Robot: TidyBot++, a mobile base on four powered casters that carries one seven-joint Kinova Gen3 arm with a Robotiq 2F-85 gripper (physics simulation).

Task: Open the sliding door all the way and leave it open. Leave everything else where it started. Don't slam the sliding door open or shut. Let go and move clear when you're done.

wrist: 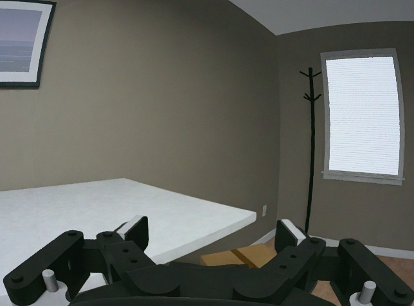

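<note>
My gripper (211, 233) is open, its two black fingers standing wide apart at the bottom of the wrist view, with nothing between them. The left finger shows in front of a white table top, and the right finger shows in front of the wall's foot. The sliding door does not show in this view.
The white table top (115, 205) reaches from the left edge to a corner near the middle. A cardboard box (257, 254) sits low beyond the gripper. A black coat stand (312, 145) stands in the room corner, left of a bright window (364, 115). A framed picture (46, 45) hangs upper left.
</note>
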